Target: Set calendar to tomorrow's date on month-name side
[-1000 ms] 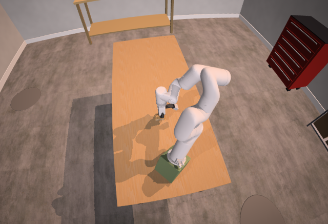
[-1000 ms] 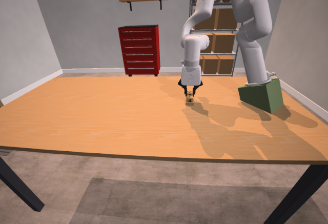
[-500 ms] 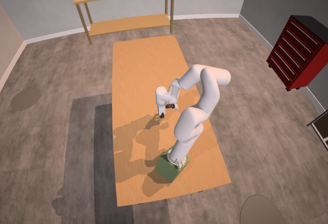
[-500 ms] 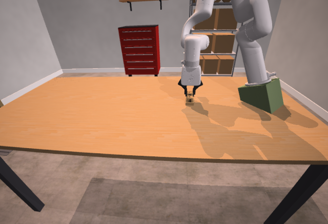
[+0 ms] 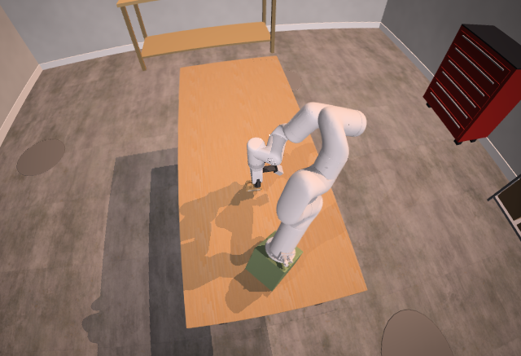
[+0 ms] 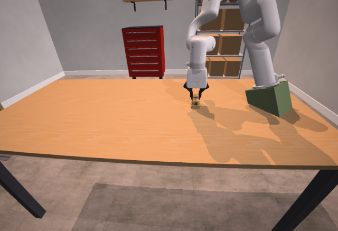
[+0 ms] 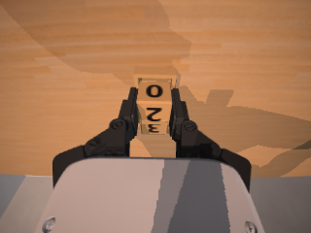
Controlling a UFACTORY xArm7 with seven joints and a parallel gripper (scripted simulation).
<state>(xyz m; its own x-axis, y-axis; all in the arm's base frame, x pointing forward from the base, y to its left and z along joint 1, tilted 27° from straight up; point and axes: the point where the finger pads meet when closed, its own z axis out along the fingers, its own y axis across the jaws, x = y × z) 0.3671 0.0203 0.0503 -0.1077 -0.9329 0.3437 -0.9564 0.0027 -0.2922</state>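
Now: the wooden tray 20 mm to the left of my hand and 40 mm below it. Round my hand: digit cube 40 mm to the left, 20 mm below.
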